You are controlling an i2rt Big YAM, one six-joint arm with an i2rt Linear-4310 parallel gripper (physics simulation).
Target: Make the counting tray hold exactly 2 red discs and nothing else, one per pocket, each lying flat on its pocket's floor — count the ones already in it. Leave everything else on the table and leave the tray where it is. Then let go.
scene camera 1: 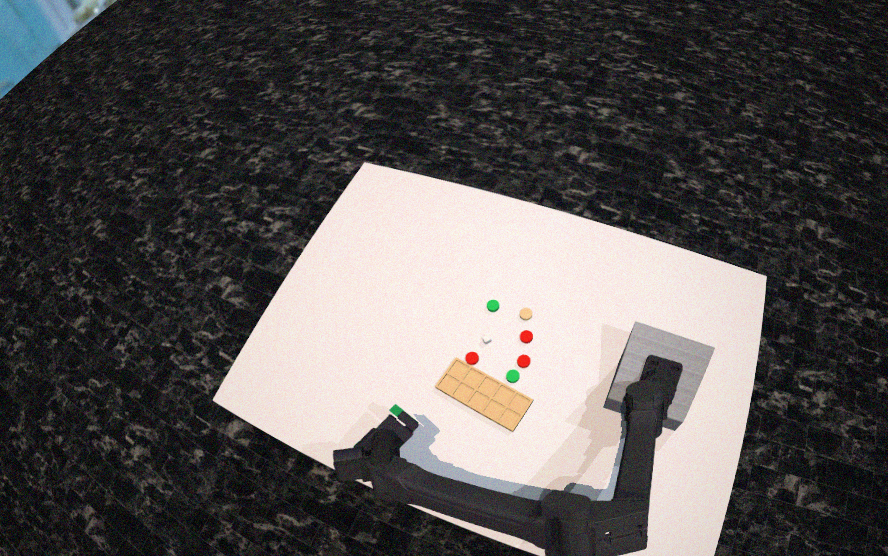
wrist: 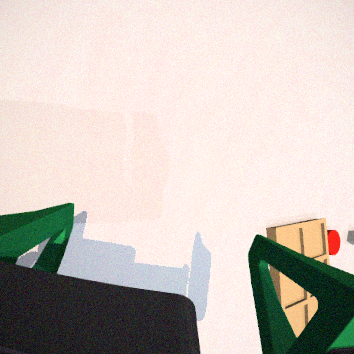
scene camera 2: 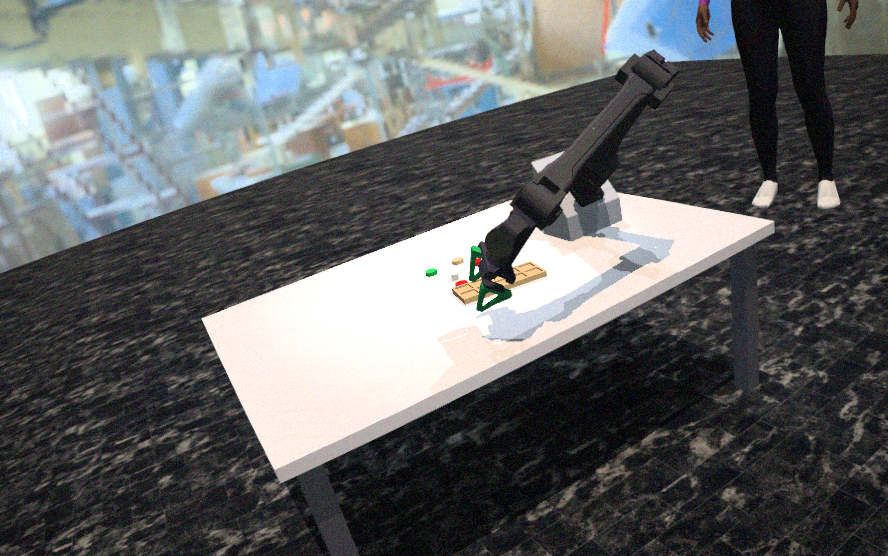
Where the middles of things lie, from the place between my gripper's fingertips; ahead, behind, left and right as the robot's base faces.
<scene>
The tan counting tray (scene camera 1: 475, 389) is 17 cm to the right of my hand, 16 cm behind it and 8 cm below it.
</scene>
